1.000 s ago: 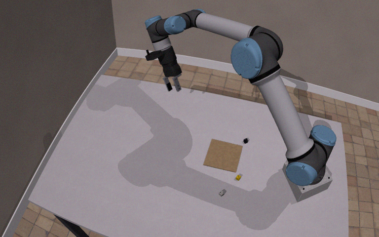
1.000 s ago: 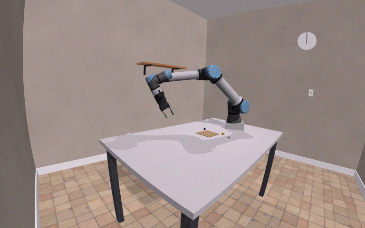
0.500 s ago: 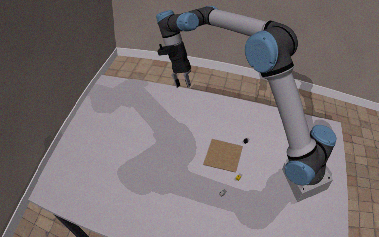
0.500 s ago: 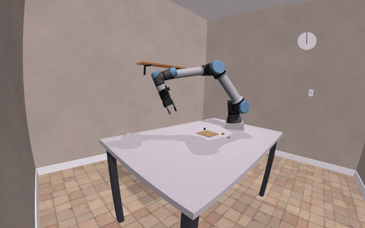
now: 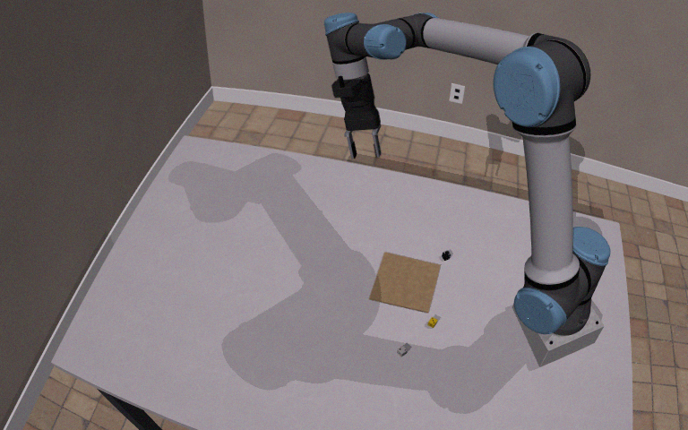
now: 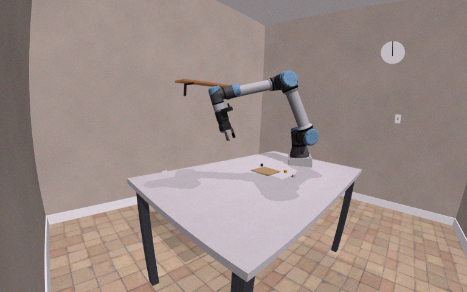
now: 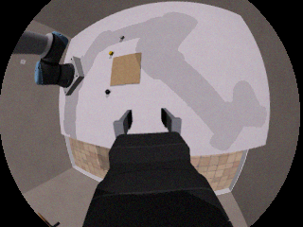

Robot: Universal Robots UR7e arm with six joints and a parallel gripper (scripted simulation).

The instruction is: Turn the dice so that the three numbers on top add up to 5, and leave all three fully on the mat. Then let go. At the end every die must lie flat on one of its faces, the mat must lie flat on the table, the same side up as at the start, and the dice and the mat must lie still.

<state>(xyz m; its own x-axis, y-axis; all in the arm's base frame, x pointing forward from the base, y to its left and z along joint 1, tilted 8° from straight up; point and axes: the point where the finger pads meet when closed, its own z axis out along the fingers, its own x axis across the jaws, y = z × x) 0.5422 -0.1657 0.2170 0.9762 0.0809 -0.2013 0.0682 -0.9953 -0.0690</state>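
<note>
Now: the black die 240 mm behind my hand, 70 mm to the left of it and 200 mm below it. From my hand the other things lie so: mat: 160 mm behind, 170 mm to the left, 210 mm below; white die: 210 mm behind, 360 mm to the left, 200 mm below; yellow die: 250 mm behind, 270 mm to the left, 200 mm below.
</note>
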